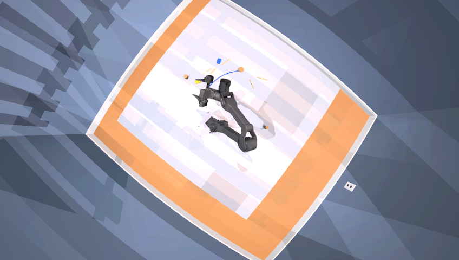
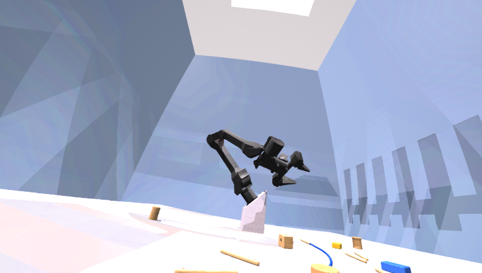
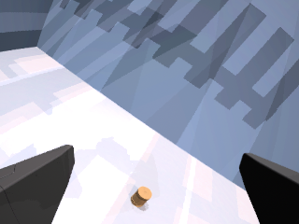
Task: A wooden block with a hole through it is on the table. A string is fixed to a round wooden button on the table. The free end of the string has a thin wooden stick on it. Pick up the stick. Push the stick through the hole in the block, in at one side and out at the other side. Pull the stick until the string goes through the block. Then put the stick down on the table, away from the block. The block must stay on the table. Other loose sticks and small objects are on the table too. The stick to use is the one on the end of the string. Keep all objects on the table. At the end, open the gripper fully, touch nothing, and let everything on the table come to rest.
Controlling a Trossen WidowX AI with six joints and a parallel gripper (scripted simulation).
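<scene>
Now: gripper tip 23 cm above the wooden block, 16 cm short of it and 10 cm to the left of it. From my gripper tip the other things lie so: yellow piece (23 cm below, 9 cm to the left, 6 cm ahead); blue piece (28 cm ahead, 23 cm below, 9 cm to the left); round wooden button (35 cm ahead, 23 cm below, 8 cm to the right).
</scene>
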